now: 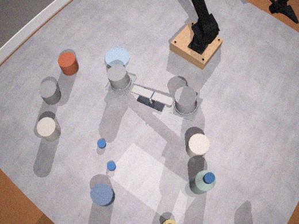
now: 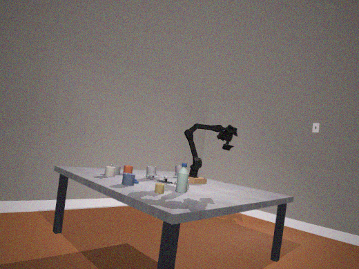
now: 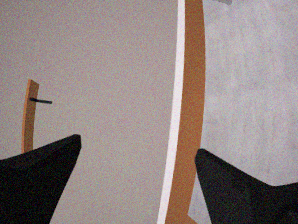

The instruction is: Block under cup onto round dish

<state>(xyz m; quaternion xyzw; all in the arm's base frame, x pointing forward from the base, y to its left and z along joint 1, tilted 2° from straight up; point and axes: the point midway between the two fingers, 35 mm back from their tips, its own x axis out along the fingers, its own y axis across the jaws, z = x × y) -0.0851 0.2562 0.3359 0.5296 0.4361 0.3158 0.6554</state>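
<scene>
Now: the grey block 46 cm to the right of my gripper tip, 38 cm ahead of it and 32 cm below it. Also, from my gripper tip: balance beam (36 cm ahead, 33 cm to the right, 32 cm below); grey cup (34 cm ahead, 25 cm below, 19 cm to the right); green bottle (54 cm ahead, 25 cm below, 2 cm to the right).
</scene>
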